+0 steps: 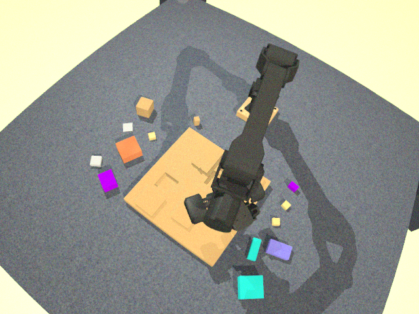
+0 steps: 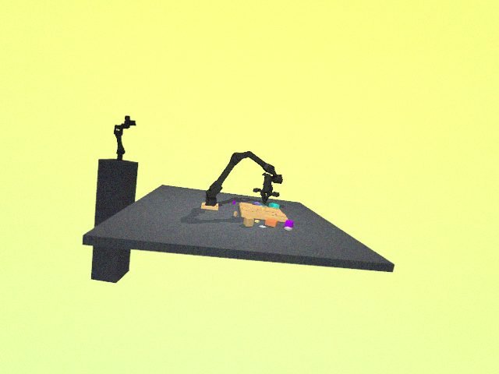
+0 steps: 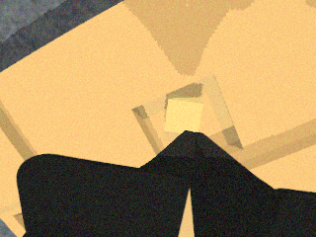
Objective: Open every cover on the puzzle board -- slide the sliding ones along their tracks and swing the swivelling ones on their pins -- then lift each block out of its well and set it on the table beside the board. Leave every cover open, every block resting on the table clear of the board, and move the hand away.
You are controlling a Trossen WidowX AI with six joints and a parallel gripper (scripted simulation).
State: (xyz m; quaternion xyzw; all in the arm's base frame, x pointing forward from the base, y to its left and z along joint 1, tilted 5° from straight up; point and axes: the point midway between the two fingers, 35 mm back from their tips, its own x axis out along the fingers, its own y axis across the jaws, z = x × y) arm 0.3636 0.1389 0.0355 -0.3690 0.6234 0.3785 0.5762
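Now: gripper tip 10 mm short of the cyan bar, 140 mm to the right of it and 50 mm above it. Also, from my gripper tip: cyan cube (90 mm ahead, 190 mm to the left, 40 mm below); lilac block (40 mm behind, 190 mm to the left, 40 mm below); magenta cube (220 mm behind, 110 mm to the left, 40 mm below).
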